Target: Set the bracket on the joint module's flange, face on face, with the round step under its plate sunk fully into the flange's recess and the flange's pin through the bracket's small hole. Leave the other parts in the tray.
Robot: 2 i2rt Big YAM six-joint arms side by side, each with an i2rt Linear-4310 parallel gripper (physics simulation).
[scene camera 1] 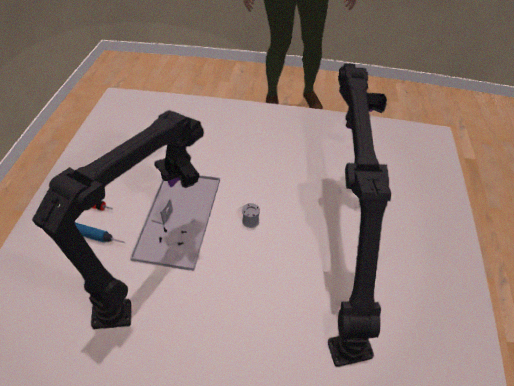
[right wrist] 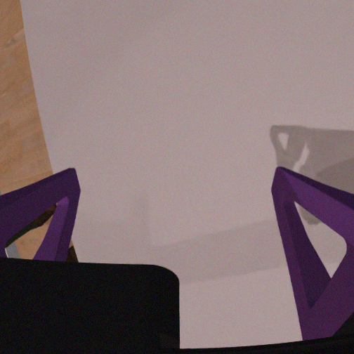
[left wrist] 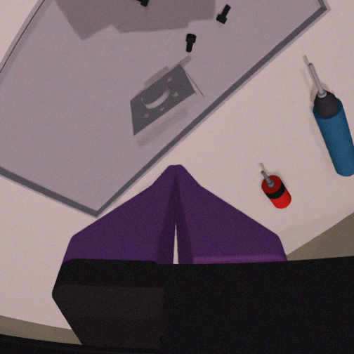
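Seen in the pictures: left gripper, fingertip midpoint: [scene camera 1: 170, 185]; left arm's base, link origin: [scene camera 1: 111, 315]; right arm's base, link origin: [scene camera 1: 350, 349].
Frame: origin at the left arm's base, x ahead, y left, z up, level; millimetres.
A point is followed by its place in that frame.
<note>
The grey bracket [scene camera 1: 164, 214] {z 51, x 343, y -176 mm} [left wrist: 137, 114] rests in the tray [scene camera 1: 205, 200] {z 4, x 432, y -322 mm} [left wrist: 60, 130], its plate with a large central hole and small holes raised at a slant. The round step under the plate cannot be made out. The joint module [scene camera 1: 251, 219] {z 42, x 289, y -475 mm}, a short grey cylinder with its flange facing up, stands to the right of the tray in the scene view; its pin is too small to tell. My left gripper [scene camera 1: 173, 182] {z 201, x 332, y -215 mm} [left wrist: 175, 176] is shut and empty, above the tray's far end, apart from the bracket. My right gripper [right wrist: 175, 178] is open and empty, far from the parts.
Several black screws lie in the tray, one [scene camera 1: 165, 230] {z 14, x 301, y -174 mm} [left wrist: 190, 42] close to the bracket. A blue screwdriver [scene camera 1: 92, 232] {z 40, x 302, y 78 mm} [left wrist: 336, 135] and a smaller red one [scene camera 1: 101, 205] {z 27, x 435, y 61 mm} [left wrist: 277, 192] lie left of the tray in the scene view. A person stands beyond the table.
</note>
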